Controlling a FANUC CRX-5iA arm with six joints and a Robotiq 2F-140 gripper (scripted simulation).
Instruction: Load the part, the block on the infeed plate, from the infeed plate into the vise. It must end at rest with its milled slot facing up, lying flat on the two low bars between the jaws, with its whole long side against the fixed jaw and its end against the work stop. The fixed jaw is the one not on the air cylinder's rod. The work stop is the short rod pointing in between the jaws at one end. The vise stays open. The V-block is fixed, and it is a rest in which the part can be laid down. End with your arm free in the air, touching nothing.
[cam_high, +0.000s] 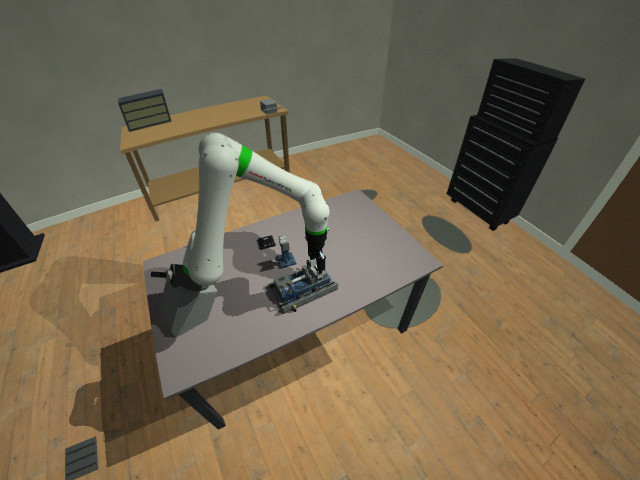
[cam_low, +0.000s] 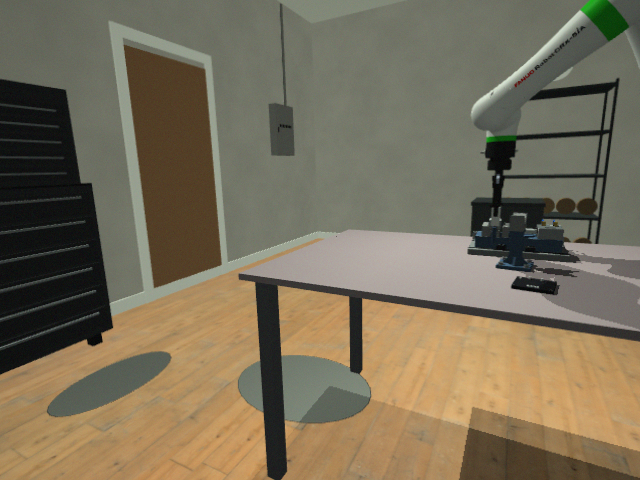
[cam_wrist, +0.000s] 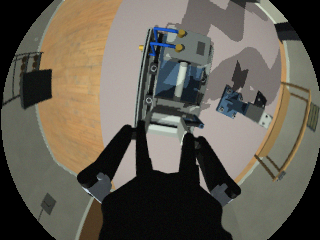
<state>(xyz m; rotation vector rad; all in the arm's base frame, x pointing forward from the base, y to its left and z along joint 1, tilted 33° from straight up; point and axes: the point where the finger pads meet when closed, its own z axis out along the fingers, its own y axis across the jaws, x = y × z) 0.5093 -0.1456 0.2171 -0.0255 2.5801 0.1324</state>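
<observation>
My hand is 20 mm above the part. The rest, counted from my hand: air cylinder (170 mm behind, 50 mm below, 10 mm to the left); then vise (80 mm below, 70 mm behind, 20 mm to the left); then black infeed plate (410 mm to the left, 130 mm behind, 120 mm below).
</observation>
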